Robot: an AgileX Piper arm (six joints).
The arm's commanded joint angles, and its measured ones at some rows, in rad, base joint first. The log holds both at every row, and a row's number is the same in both.
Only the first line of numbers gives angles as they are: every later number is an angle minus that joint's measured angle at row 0.
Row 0, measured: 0.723 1.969 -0.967 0.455 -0.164 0.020
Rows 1 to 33, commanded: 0.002 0.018 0.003 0.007 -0.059 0.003; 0.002 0.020 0.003 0.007 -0.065 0.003; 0.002 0.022 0.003 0.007 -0.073 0.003; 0.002 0.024 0.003 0.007 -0.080 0.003; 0.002 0.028 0.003 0.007 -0.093 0.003; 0.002 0.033 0.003 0.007 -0.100 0.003; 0.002 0.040 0.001 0.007 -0.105 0.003; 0.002 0.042 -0.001 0.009 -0.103 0.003; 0.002 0.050 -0.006 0.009 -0.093 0.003; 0.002 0.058 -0.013 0.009 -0.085 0.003; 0.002 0.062 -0.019 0.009 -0.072 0.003; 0.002 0.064 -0.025 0.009 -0.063 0.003; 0.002 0.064 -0.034 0.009 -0.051 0.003; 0.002 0.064 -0.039 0.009 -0.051 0.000; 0.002 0.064 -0.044 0.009 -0.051 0.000; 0.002 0.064 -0.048 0.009 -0.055 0.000; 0.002 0.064 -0.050 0.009 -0.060 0.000; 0.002 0.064 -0.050 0.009 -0.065 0.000; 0.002 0.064 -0.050 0.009 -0.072 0.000; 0.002 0.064 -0.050 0.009 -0.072 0.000; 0.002 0.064 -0.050 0.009 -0.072 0.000; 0.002 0.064 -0.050 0.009 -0.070 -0.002; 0.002 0.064 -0.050 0.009 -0.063 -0.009; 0.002 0.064 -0.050 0.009 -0.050 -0.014; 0.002 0.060 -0.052 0.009 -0.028 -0.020; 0.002 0.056 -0.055 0.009 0.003 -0.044; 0.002 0.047 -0.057 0.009 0.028 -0.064; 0.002 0.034 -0.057 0.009 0.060 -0.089; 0.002 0.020 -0.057 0.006 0.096 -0.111; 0.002 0.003 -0.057 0.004 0.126 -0.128; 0.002 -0.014 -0.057 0.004 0.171 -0.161; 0.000 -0.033 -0.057 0.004 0.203 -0.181; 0.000 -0.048 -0.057 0.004 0.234 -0.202
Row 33, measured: 0.000 0.016 -0.051 0.007 0.115 -0.112
